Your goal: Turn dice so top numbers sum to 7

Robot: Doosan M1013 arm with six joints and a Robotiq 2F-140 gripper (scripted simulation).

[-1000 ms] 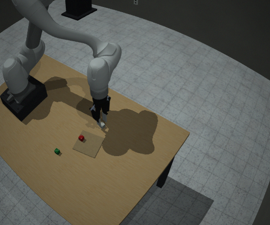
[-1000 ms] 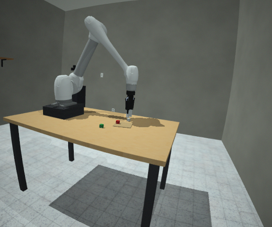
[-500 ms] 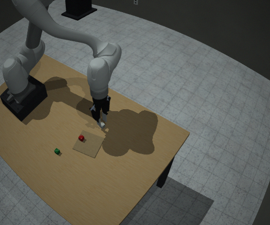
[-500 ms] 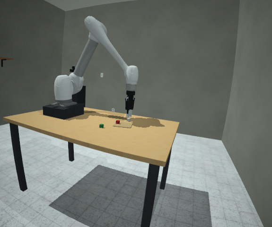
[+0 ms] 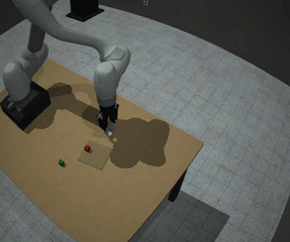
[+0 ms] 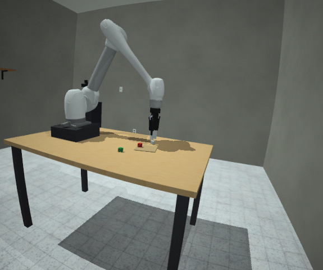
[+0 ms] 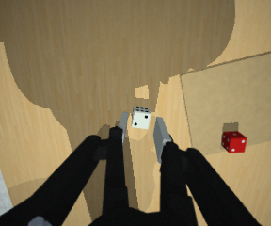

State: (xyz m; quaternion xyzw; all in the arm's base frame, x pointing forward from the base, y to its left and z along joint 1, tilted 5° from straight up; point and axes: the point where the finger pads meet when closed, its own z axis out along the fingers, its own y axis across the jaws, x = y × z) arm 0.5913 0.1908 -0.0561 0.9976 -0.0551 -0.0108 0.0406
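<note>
My hand is 6 cm above the white die. From my hand the other things lie so: red die: 3 cm behind, 14 cm to the right, 5 cm below; then tan mat: 2 cm ahead, 14 cm to the right, 7 cm below; then green die: 8 cm behind, 31 cm to the right, 6 cm below.
</note>
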